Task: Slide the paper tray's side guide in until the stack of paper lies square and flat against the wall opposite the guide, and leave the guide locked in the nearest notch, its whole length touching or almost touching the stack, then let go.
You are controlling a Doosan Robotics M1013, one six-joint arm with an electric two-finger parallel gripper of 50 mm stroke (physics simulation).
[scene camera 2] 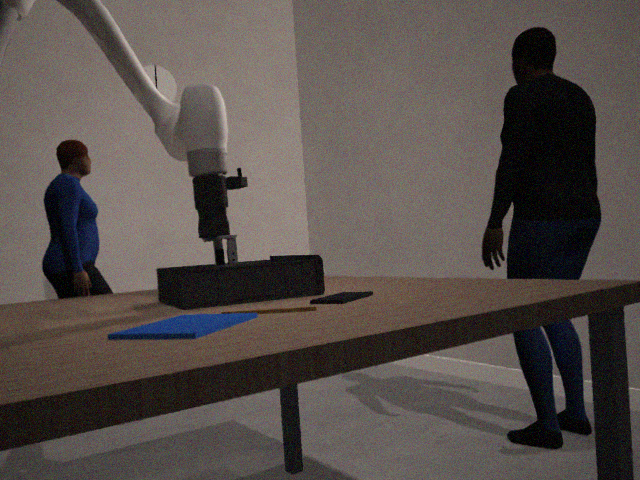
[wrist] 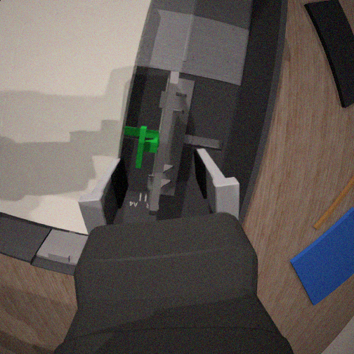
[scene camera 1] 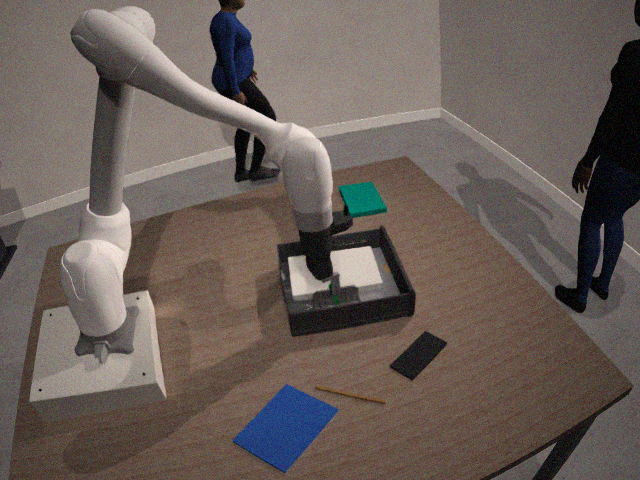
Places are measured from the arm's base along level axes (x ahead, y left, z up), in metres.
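Pixels of known places: gripper, between the fingertips: (scene camera 2: 226,264) (scene camera 1: 331,286); arm's base, origin of its link: (scene camera 1: 107,332).
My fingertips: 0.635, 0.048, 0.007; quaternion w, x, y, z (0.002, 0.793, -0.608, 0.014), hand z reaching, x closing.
Observation:
Ahead of a thing's pixels: the offset from my fingertips to its top centre, as dx, dy, dz. "spot": to the spot under its first point. Level surfaces: height alone.
The dark paper tray {+0.043, +0.075, +0.009} (scene camera 1: 356,318) (scene camera 2: 237,284) (wrist: 265,100) holds a white stack of paper {+0.028, +0.123, -0.045} (scene camera 1: 356,266) (wrist: 55,55). The grey side guide {+0.011, +0.009, -0.006} (scene camera 1: 321,298) (wrist: 172,125) stands upright near the tray's front wall, with a green part {spot: +0.012, +0.000, -0.044} (scene camera 1: 336,298) (wrist: 150,142) on its stack side. In the wrist view a strip of dark tray floor shows between the guide and the stack, their edges roughly parallel. Contact between stack and opposite wall cannot be told. My gripper (scene camera 1: 332,284) (wrist: 159,167) is open and empty, its fingers over either side of the guide. In scene camera 2 the tray wall hides the fingertips.
On the table {dz -0.087} (scene camera 1: 206,335) lie a blue pad {-0.177, -0.364, -0.079} (scene camera 1: 285,427) (scene camera 2: 183,326) (wrist: 327,257), a pencil {-0.016, -0.303, -0.080} (scene camera 1: 350,394) (scene camera 2: 279,310), a black flat block {+0.178, -0.225, -0.079} (scene camera 1: 418,354) (scene camera 2: 342,297) and a green book {+0.209, +0.529, -0.069} (scene camera 1: 362,198) behind the tray. Two people stand beyond the table.

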